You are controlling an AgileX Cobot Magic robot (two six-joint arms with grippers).
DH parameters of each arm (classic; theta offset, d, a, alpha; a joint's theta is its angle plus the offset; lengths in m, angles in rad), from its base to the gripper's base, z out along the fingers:
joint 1: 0 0.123 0 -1.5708
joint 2: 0.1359 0 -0.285 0
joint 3: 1.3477 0 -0.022 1.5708
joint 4: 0 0.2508 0 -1.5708
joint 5: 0 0 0.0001 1.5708
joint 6: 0 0.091 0 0
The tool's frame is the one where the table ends.
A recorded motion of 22 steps. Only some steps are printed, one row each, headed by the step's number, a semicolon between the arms.
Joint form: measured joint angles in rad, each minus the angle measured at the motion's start. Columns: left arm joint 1, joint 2, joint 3, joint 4, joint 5, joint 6; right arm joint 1, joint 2, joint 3, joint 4, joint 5, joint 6.
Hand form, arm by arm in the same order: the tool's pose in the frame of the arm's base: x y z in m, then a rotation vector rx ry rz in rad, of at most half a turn. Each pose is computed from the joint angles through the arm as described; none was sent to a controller.
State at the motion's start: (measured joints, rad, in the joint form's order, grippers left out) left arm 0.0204 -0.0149 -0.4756 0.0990 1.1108 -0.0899; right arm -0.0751 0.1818 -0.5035 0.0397 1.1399 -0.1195
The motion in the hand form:
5: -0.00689 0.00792 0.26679 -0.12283 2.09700 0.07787; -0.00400 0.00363 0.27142 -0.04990 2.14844 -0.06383
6: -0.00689 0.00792 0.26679 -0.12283 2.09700 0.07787; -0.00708 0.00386 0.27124 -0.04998 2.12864 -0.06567
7: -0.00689 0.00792 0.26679 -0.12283 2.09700 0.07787; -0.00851 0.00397 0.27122 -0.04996 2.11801 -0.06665
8: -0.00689 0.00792 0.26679 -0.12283 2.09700 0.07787; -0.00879 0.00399 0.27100 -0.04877 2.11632 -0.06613
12: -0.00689 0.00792 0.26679 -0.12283 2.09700 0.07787; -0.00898 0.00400 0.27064 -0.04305 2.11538 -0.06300
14: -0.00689 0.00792 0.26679 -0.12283 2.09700 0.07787; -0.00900 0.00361 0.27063 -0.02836 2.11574 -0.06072
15: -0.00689 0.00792 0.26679 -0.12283 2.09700 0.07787; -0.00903 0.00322 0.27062 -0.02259 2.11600 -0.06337
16: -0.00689 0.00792 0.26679 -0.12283 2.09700 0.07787; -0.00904 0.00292 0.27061 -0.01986 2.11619 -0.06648
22: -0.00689 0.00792 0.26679 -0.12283 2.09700 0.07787; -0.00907 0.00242 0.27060 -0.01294 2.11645 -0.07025
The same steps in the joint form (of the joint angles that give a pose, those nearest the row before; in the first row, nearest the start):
5: 0.0000 0.0000 0.0000 0.0000 0.0000 0.0000; 0.0000 -0.1543 0.0034 0.0005 -0.0018 0.0008
6: 0.0000 0.0000 0.0000 0.0000 0.0000 0.0000; 0.0000 -0.1749 0.0034 0.0004 -0.0010 0.0008
7: 0.0000 0.0000 0.0000 0.0000 0.0000 0.0000; -0.0001 -0.1848 0.0034 0.0005 -0.0018 0.0008
8: 0.0000 0.0000 0.0000 0.0000 0.0000 0.0000; 0.0000 -0.1872 0.0041 0.0005 -0.0018 0.0020
12: 0.0000 0.0000 0.0000 0.0000 0.0000 0.0000; 0.0000 -0.1895 0.0053 0.0004 -0.0018 0.0074
14: 0.0000 0.0000 0.0000 0.0000 0.0000 0.0000; 0.0000 -0.1895 0.0053 -0.0043 -0.0018 0.0208
15: 0.0000 0.0000 0.0000 0.0000 0.0000 0.0000; 0.0000 -0.1895 0.0053 -0.0090 -0.0017 0.0259
16: 0.0000 0.0000 0.0000 0.0000 0.0000 0.0000; 0.0000 -0.1895 0.0053 -0.0127 -0.0018 0.0281
22: 0.0000 0.0000 0.0000 0.0000 0.0000 0.0000; 0.0000 -0.1895 0.0053 -0.0187 -0.0018 0.0341

